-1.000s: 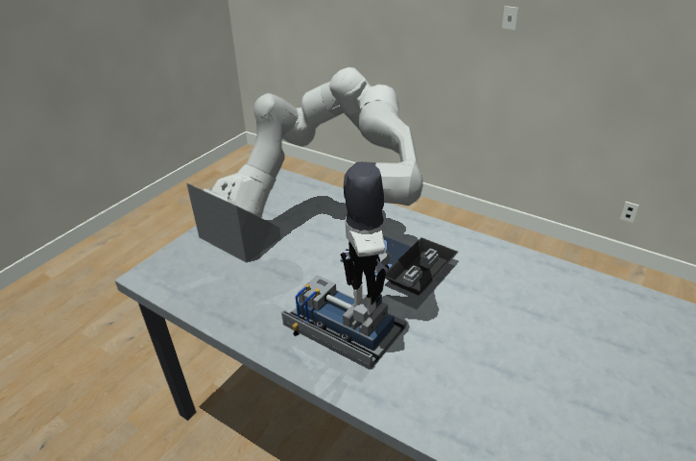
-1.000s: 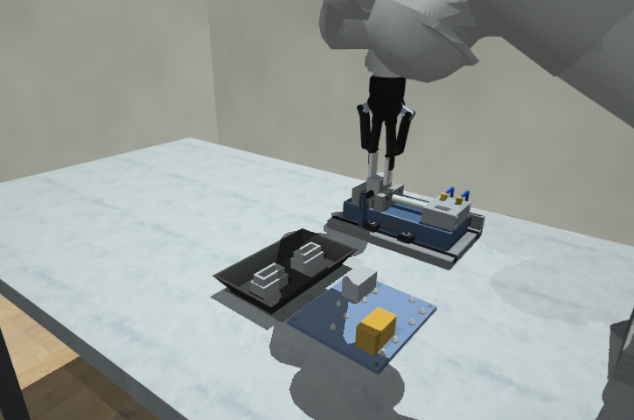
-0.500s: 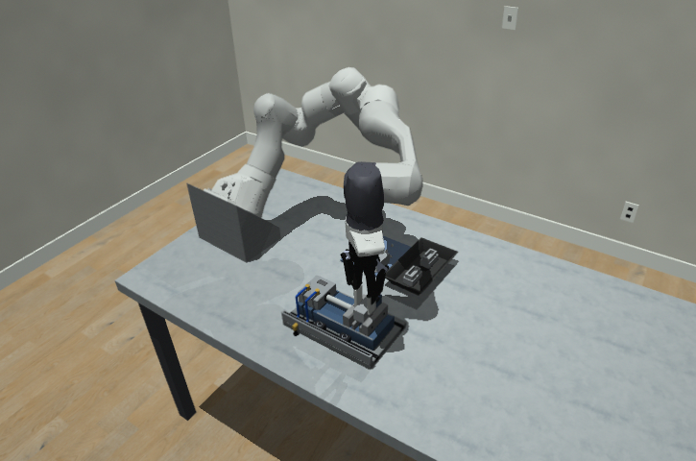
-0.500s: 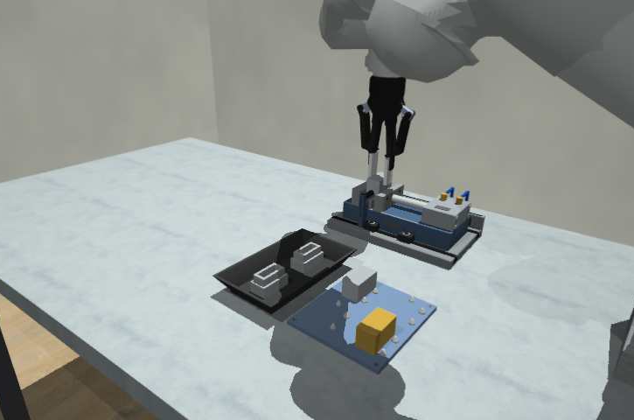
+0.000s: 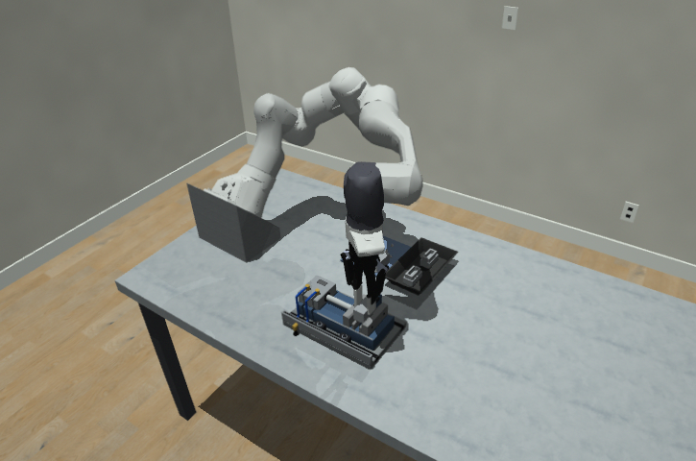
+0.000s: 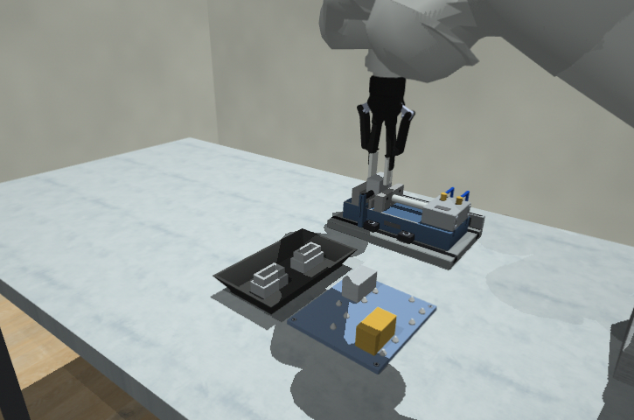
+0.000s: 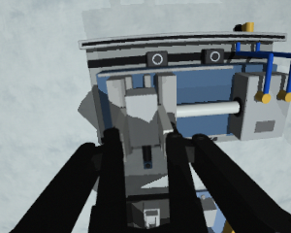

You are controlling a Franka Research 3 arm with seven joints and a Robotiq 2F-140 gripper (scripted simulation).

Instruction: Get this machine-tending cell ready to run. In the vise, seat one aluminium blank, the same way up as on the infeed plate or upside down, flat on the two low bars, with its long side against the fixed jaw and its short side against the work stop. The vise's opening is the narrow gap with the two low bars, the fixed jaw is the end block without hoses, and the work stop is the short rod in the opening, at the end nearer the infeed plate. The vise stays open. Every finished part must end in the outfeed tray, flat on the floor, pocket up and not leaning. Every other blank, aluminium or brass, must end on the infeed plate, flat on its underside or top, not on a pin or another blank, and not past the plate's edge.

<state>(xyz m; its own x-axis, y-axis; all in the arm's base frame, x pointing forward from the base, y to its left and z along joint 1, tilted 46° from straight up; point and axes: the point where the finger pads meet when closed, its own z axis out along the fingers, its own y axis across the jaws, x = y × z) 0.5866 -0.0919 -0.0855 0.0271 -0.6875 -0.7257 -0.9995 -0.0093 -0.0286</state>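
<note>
My hand is 30 mm short of the fixed jaw, 10 mm to the right of it and 60 mm above it. The rest, counted from my hand: brass blank (220 mm behind, 370 mm to the left, 110 mm below).
</note>
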